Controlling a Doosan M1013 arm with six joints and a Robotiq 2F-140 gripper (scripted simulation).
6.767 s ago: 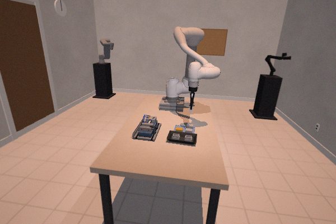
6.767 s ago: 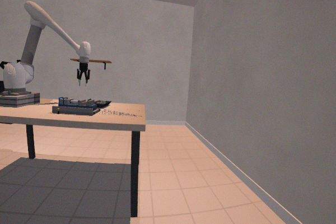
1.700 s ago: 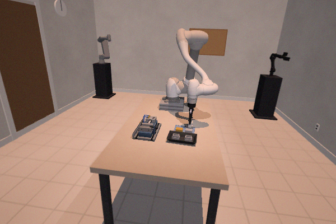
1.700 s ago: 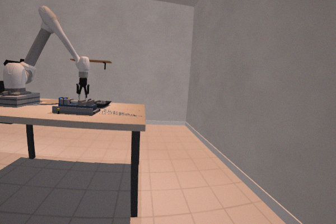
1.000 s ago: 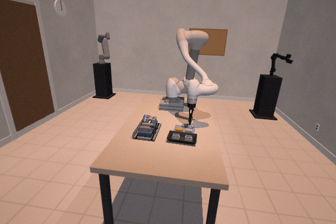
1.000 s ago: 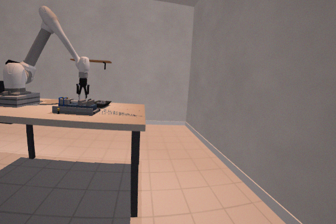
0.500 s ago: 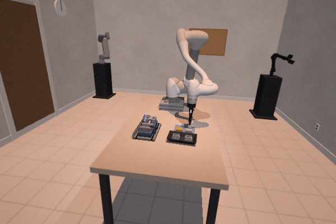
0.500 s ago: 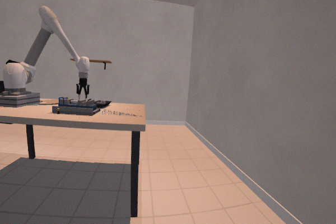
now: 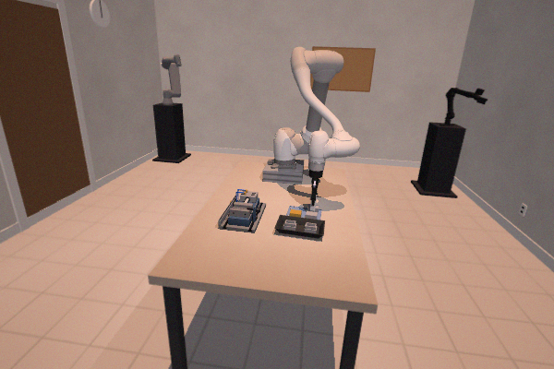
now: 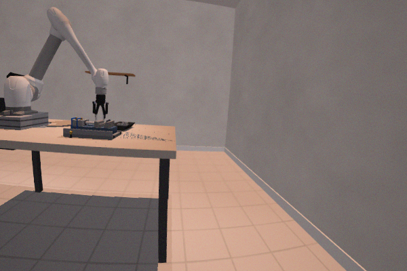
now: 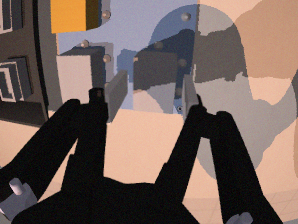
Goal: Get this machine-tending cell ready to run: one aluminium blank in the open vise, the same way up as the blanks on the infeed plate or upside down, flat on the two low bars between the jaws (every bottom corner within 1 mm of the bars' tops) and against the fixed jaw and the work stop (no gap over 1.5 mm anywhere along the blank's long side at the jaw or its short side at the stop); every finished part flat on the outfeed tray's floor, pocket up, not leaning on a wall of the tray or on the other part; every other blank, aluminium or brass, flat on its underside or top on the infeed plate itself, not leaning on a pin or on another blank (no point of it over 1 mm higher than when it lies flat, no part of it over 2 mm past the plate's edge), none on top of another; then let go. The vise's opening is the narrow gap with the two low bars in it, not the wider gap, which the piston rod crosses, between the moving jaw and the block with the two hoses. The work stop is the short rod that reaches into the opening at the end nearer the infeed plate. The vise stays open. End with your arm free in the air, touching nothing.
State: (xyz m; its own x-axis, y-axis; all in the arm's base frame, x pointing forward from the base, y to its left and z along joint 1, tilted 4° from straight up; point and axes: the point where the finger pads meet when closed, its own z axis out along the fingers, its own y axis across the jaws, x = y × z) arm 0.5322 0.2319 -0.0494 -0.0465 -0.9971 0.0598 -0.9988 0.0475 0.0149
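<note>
Right now the grey aluminium blank is 4 cm below my hand. Round my hand: piston rod: 37 cm to the right, 10 cm ahead, 1 cm above; then vise plate: 6 cm below, 5 cm to the right, 4 cm ahead; then brass blank: 9 cm to the right, 9 cm ahead, 4 cm below.
</note>
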